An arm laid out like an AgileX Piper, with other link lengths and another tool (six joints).
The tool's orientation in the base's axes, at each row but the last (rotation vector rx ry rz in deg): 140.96 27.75 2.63; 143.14 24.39 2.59; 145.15 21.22 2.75; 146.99 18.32 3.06; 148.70 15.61 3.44
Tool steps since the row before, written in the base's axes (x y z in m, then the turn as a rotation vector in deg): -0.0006 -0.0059 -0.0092 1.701 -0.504 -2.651; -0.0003 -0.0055 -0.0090 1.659 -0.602 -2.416; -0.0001 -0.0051 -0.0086 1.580 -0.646 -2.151; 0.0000 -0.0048 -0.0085 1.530 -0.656 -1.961; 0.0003 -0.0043 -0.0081 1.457 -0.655 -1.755
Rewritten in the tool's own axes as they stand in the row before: -0.0019 -0.0012 0.0107 1.625 -0.621 2.674; -0.0014 -0.0010 0.0104 1.539 -0.424 2.530; -0.0011 -0.0007 0.0099 1.439 -0.264 2.323; -0.0009 -0.0005 0.0097 1.383 -0.166 2.162; -0.0005 -0.0004 0.0092 1.310 -0.076 1.977
